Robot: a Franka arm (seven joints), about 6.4 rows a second.
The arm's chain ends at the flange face. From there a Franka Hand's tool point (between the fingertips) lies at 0.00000 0.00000 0.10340 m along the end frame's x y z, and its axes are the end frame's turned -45 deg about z.
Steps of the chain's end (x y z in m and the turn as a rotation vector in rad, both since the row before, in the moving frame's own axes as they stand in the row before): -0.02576, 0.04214, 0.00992, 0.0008, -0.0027, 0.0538; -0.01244, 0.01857, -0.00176, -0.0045, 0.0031, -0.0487; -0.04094, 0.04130, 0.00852, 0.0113, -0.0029, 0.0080; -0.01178, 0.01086, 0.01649, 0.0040, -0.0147, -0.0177; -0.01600, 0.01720, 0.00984, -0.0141, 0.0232, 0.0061; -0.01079, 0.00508, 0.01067, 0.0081, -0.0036, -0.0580; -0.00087, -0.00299, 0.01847, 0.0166, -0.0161, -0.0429; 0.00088, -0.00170, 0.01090, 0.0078, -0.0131, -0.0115
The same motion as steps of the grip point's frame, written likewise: -0.04814, 0.01132, 0.00992, 0.0025, -0.0013, 0.0538; -0.02202, 0.00489, -0.00176, -0.0054, -0.0010, -0.0487; -0.05753, -0.00078, 0.00851, 0.0100, 0.0059, 0.0080; -0.01680, -0.00201, 0.01648, 0.0132, -0.0076, -0.0177; -0.02282, 0.00358, 0.00980, -0.0264, 0.0064, 0.0061; -0.01092, -0.00490, 0.01067, 0.0083, 0.0032, -0.0580; 0.00148, -0.00512, 0.01844, 0.0231, 0.0004, -0.0429; 0.00143, -0.00211, 0.01089, 0.0148, -0.0037, -0.0115
